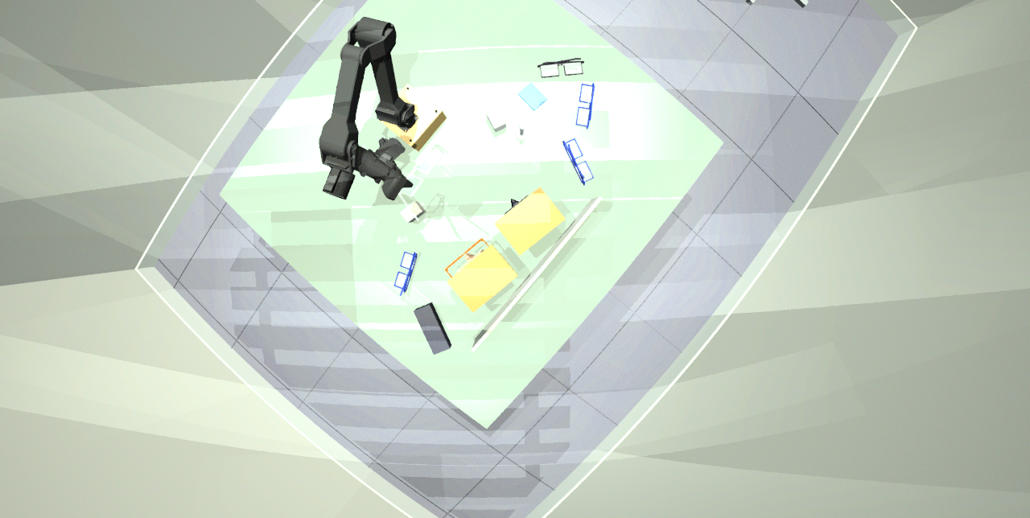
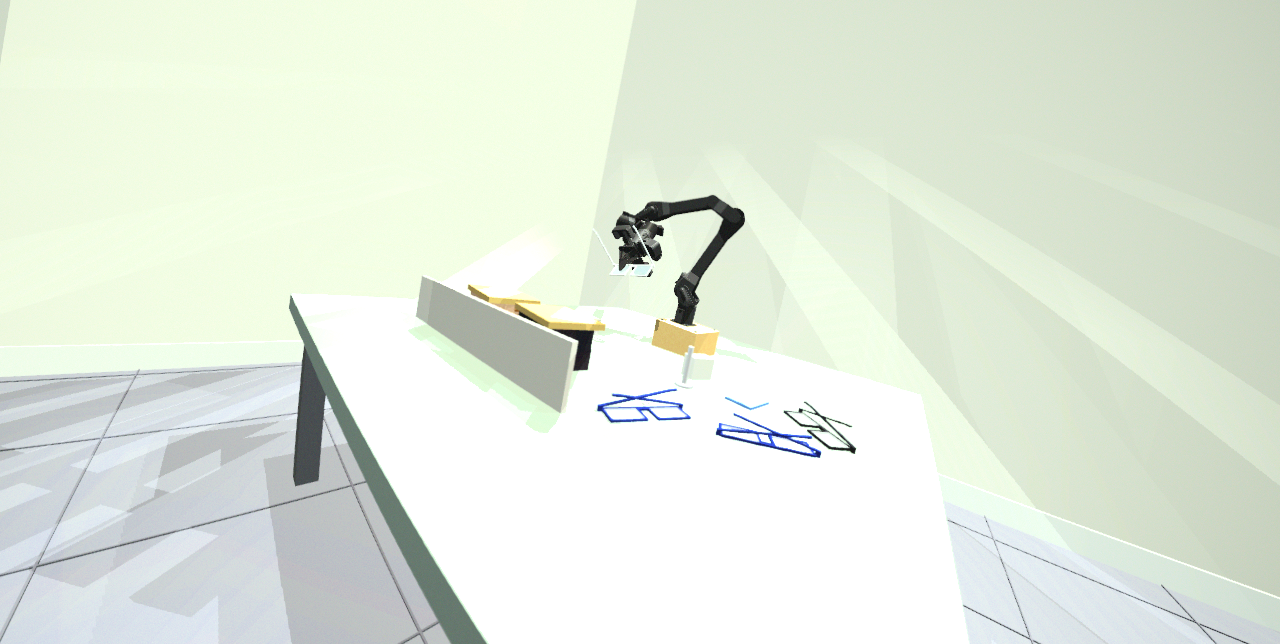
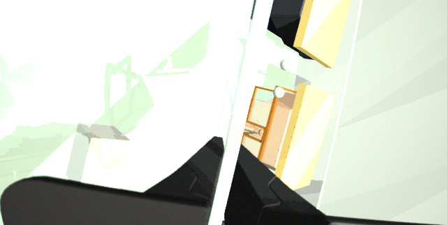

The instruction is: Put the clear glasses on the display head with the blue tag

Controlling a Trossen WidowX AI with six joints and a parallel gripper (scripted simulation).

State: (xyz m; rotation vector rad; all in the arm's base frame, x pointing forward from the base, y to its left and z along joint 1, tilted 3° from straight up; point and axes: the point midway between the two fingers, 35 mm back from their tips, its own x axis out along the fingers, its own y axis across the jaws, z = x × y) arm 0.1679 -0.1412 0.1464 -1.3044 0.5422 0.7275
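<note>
Now: gripper tip 280 mm short of the black display head, 150 mm above it and 130 mm to the right of it. Also, from my gripper tip: long panel 420 mm ahead, 150 mm below, 20 mm to the left; small post 330 mm to the left, 180 mm below, 110 mm ahead; dark box 340 mm to the right, 290 mm ahead, 190 mm below.
</note>
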